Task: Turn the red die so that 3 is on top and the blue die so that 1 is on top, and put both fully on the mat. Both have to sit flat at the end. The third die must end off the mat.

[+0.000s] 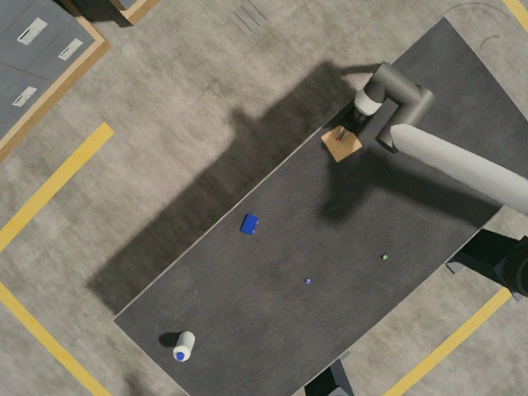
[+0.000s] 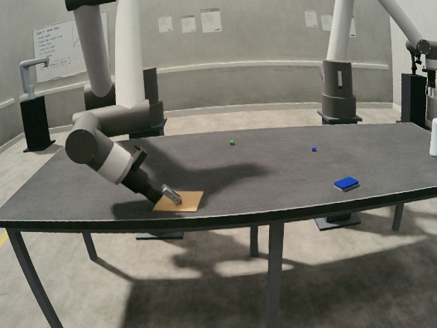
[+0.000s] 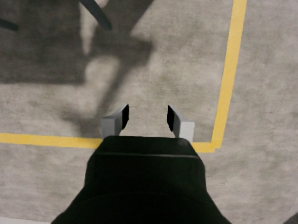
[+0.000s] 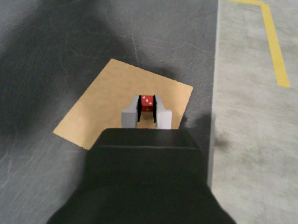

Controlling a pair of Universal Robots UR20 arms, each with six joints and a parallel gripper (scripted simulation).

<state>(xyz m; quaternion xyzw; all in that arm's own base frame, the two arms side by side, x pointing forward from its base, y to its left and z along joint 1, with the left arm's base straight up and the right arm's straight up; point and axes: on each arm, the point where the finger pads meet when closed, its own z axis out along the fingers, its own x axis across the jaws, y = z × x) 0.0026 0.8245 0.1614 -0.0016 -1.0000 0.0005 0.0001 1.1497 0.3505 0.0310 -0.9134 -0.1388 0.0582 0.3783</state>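
The red die is 10 mm to the left of my right hand and 10 mm below it. The rest, counted from my right hand: tan mat (30 mm below, 30 mm behind, 10 mm to the left); then blue die (540 mm to the left, 450 mm behind, 20 mm below); then green die (600 mm behind, 180 mm to the left, 20 mm below).
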